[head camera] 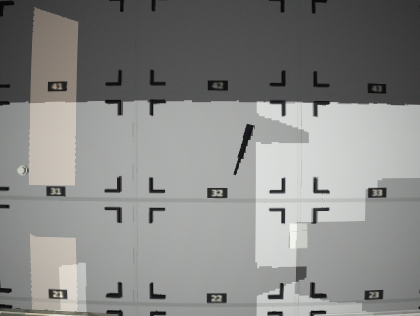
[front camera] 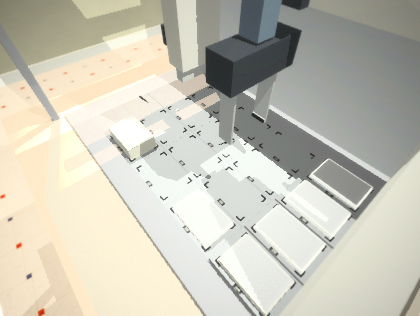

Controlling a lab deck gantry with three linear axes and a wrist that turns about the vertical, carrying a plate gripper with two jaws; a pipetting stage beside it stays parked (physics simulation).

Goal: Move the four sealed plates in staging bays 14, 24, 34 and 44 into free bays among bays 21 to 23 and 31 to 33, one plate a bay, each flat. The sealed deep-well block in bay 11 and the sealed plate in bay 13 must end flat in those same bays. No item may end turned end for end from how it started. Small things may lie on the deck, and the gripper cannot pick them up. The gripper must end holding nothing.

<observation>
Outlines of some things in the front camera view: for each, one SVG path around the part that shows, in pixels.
The gripper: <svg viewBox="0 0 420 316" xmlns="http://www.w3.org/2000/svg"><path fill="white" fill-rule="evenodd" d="M302 30L277 22L275 36L257 44L237 34L205 47L206 83L220 91L219 137L229 145L234 143L233 131L237 95L258 84L254 110L251 116L265 123L277 73L292 65Z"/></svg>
A sealed deep-well block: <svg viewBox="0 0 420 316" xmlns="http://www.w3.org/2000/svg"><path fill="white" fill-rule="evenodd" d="M130 116L108 128L112 138L127 156L133 160L152 150L157 145L154 136L134 116Z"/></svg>
</observation>
